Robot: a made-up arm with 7 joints. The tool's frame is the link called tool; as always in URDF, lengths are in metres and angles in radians. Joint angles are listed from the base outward. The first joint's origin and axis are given. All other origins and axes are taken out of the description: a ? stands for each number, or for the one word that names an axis. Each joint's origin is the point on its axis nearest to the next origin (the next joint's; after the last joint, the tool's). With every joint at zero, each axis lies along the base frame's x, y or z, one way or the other. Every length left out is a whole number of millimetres.
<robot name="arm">
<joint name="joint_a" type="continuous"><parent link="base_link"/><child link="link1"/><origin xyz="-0.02 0.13 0.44"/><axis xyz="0 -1 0"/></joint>
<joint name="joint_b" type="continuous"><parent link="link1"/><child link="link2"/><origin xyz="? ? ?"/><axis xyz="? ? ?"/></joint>
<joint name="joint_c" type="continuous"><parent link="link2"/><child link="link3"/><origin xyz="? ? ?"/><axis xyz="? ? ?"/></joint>
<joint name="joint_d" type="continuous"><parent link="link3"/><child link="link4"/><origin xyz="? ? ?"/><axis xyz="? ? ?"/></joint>
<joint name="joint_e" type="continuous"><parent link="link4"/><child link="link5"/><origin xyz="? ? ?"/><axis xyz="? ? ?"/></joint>
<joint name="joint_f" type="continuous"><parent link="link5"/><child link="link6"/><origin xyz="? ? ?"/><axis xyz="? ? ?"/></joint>
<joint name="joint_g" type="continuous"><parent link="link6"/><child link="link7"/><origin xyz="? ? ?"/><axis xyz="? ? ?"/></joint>
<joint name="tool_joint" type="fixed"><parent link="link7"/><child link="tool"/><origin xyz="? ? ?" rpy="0 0 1.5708"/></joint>
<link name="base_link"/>
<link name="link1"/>
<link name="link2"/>
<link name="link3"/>
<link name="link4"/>
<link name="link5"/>
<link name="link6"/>
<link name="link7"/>
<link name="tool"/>
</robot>
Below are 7 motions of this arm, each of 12 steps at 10 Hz.
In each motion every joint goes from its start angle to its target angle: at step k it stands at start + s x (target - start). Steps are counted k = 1, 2, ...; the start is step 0. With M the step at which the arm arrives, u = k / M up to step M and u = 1 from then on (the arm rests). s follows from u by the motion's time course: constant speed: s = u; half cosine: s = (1 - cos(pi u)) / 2; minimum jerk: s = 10 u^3 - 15 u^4 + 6 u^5.
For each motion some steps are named. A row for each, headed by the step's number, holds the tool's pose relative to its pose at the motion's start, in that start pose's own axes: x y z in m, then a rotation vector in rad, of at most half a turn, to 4 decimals.
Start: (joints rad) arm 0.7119 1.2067 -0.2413 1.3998 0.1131 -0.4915 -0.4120
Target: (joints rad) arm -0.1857 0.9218 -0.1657 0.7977 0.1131 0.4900 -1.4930
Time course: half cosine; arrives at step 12
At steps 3, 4, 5, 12:
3: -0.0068 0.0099 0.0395 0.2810 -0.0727 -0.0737
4: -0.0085 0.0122 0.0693 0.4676 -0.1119 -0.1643
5: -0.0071 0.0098 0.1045 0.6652 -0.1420 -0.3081
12: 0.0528 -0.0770 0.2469 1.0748 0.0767 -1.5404

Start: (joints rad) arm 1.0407 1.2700 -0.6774 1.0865 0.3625 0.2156 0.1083
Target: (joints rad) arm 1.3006 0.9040 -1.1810 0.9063 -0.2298 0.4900 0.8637
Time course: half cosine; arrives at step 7
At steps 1, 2, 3, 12:
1: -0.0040 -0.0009 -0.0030 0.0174 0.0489 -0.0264
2: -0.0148 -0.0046 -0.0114 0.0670 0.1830 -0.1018
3: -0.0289 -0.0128 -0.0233 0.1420 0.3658 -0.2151
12: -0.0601 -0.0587 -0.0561 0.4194 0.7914 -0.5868

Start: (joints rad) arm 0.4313 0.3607 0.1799 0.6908 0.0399 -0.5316 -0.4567
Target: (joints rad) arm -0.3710 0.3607 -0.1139 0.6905 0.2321 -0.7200 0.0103
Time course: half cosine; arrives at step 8
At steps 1, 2, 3, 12:
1: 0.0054 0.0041 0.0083 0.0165 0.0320 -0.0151
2: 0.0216 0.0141 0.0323 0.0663 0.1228 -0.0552
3: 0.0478 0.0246 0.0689 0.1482 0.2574 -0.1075
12: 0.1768 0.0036 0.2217 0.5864 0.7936 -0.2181

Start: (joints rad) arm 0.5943 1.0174 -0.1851 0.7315 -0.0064 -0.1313 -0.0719
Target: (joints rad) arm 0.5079 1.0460 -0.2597 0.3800 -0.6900 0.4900 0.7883
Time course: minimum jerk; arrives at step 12
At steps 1, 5, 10, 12:
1: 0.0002 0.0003 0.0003 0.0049 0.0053 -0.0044
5: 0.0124 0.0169 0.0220 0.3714 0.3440 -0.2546
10: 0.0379 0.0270 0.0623 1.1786 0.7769 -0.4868
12: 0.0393 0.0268 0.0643 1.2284 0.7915 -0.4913

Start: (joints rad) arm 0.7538 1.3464 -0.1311 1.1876 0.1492 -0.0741 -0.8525
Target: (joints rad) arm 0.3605 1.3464 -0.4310 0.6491 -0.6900 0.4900 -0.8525
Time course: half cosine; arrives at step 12
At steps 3, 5, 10, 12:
3: 0.0107 0.0091 0.0062 -0.0004 0.0892 -0.2416
5: 0.0277 0.0176 0.0129 -0.0372 0.2190 -0.6110
10: 0.0596 0.0181 0.0191 -0.3586 0.4808 -1.4932
12: 0.0618 0.0171 0.0196 -0.4221 0.5035 -1.5888

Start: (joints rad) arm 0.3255 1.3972 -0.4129 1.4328 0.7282 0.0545 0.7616
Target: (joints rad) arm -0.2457 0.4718 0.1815 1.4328 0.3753 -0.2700 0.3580
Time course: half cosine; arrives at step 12
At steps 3, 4, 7, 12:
3: -0.0167 0.0155 -0.0304 -0.1001 -0.0273 0.0182
4: -0.0320 0.0259 -0.0496 -0.1662 -0.0582 0.0440
7: -0.1080 0.0575 -0.1004 -0.3444 -0.2491 0.2115
12: -0.2030 0.0734 -0.1180 -0.3742 -0.5318 0.4360

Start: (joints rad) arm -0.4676 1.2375 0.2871 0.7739 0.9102 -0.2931 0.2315
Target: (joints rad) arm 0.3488 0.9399 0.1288 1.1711 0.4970 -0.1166 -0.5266
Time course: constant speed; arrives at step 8
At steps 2, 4, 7, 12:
2: -0.0312 -0.0001 -0.0265 -0.1021 -0.1279 0.0726
4: -0.0623 -0.0123 -0.0566 -0.2175 -0.2608 0.1506
7: -0.1032 -0.0547 -0.1014 -0.4138 -0.4781 0.2897
12: -0.1143 -0.0749 -0.1144 -0.4843 -0.5565 0.3452

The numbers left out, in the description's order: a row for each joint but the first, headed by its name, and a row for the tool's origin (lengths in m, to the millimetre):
joint_b: xyz -0.01 0 -0.01, axis 1 0 0
joint_c: xyz 0 0.01 -0.23, axis 0 0 1
joint_d: xyz -0.02 -0.01 0, axis 0 -1 0
joint_e: xyz -0.01 0 -0.13, axis 0 0 1
joint_f: xyz -0.03 0.01 0, axis 0 1 0
joint_g: xyz -0.03 0 0.01, axis -1 0 0
tool: xyz 0 0 -0.02

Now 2 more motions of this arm.
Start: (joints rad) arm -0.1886 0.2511 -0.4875 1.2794 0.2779 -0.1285 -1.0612
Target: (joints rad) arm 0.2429 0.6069 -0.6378 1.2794 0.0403 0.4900 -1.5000
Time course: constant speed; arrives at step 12
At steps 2, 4, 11, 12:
2: 0.0073 -0.0149 -0.0283 -0.0792 -0.0743 -0.1156
4: 0.0155 -0.0328 -0.0546 -0.1649 -0.1666 -0.2263
11: 0.0506 -0.1132 -0.1246 -0.4917 -0.6174 -0.5622
12: 0.0562 -0.1260 -0.1313 -0.5389 -0.6961 -0.6030

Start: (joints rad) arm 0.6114 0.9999 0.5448 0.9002 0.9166 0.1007 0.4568
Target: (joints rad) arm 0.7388 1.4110 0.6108 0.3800 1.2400 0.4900 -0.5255
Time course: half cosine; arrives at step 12
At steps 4, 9, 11, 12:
4: 0.0201 -0.0242 0.0003 0.0381 -0.3371 0.0835
9: 0.0529 -0.0862 0.0166 0.1598 -1.0989 0.3274
11: 0.0565 -0.0996 0.0224 0.1975 -1.2466 0.3893
12: 0.0569 -0.1014 0.0232 0.2029 -1.2655 0.3977

